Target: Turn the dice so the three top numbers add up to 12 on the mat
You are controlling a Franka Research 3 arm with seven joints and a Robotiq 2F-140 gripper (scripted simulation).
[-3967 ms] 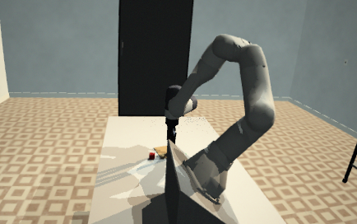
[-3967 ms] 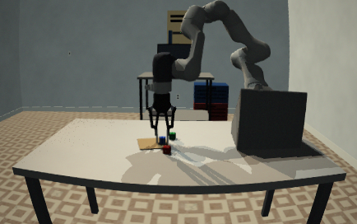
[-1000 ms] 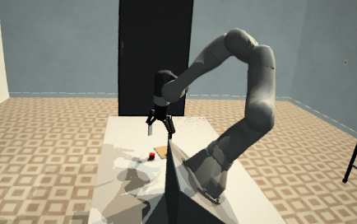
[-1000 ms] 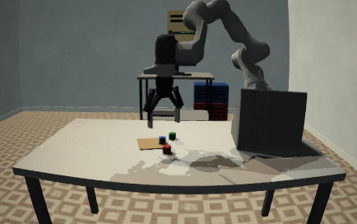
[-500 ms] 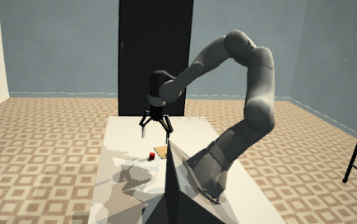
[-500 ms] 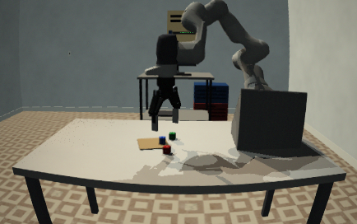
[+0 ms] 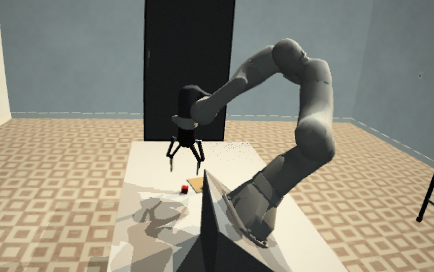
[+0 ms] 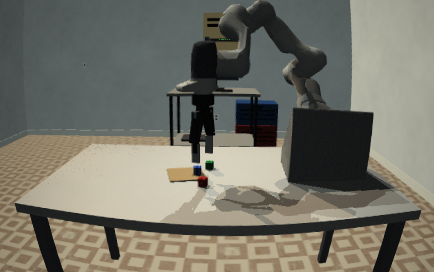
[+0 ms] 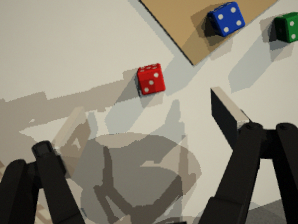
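The red die is 110 mm below my hand. The rest, counted from my hand: blue die 110 mm to the right, 110 mm below, 30 mm ahead; green die 190 mm to the right, 110 mm below, 20 mm behind; tan mat 120 mm below, 110 mm to the right, 70 mm ahead.
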